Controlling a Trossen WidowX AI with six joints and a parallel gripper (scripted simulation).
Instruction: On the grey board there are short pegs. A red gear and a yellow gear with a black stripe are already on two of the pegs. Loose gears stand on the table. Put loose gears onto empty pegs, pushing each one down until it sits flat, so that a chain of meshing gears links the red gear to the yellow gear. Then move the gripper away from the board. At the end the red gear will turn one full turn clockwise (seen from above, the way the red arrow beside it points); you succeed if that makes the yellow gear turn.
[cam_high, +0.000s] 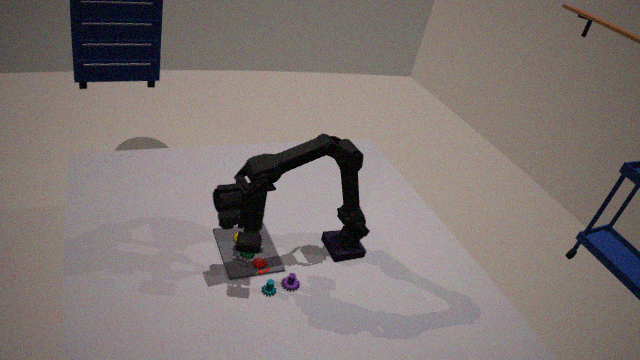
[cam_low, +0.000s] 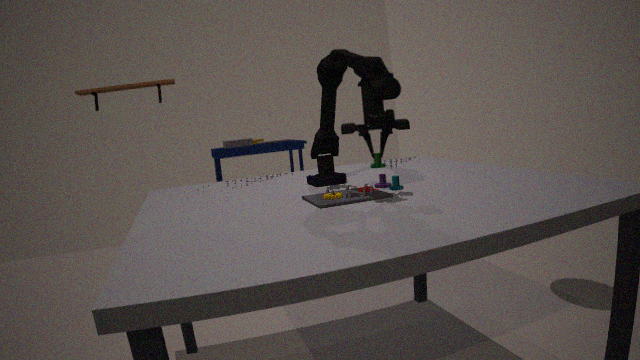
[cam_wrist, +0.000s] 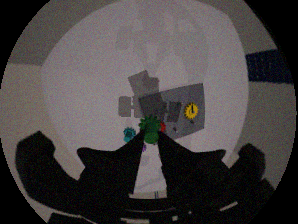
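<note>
The red gear lies 9 cm below my gripper tip, 5 cm behind it and 2 cm to the right of it. From my gripper tip the other things lie so: teal gear (9 cm below, 8 cm to the left, 5 cm behind); red arrow (10 cm below, 6 cm behind, 1 cm to the left); green gear (1 cm below).
</note>
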